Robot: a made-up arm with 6 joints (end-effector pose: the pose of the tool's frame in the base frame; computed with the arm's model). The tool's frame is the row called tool. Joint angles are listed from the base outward.
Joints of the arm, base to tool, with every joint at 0 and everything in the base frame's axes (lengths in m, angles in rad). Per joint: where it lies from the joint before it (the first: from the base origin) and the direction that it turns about. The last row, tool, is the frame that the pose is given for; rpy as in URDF.
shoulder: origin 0 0 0.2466 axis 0 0 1
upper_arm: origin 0 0 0 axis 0 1 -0.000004
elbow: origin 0.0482 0 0.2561 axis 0 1 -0.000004
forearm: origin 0.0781 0 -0.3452 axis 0 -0.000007 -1
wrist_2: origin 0 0 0 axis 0 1 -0.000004
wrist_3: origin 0.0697 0 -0.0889 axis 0 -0.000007 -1
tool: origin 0 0 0 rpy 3.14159 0 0
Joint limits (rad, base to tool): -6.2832..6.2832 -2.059..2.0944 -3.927..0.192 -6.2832..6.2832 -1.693..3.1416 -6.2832..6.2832
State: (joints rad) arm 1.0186 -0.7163 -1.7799 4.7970 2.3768 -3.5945
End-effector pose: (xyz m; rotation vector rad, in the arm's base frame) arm 0.1009 -0.0487 0.7758 -0.3174 2.5384 -1.1650
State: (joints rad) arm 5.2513 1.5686 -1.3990 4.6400 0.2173 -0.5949
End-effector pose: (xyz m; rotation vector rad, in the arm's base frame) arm 0.1723 -0.1932 -0.2542 -2.4216 -1.7010 0.3064
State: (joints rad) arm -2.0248 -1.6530 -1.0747 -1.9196 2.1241 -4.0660
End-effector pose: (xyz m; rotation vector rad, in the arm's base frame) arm 0.0025 0.2457 0.6480 -1.9511 -0.3448 0.5310
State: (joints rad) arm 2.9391 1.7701 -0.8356 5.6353 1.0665 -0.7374
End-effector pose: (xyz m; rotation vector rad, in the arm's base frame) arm 0.0977 0.0071 -0.1528 -0.9757 0.9052 -0.7571
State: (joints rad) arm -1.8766 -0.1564 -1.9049 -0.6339 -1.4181 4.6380
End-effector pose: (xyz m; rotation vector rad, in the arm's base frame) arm -0.0013 -0.1980 0.7825 -0.2576 0.6457 -0.5662
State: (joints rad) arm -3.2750 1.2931 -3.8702 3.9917 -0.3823 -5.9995
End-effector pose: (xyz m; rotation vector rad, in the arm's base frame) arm -0.4686 -0.0113 0.6171 0.9766 -0.3006 -1.9055
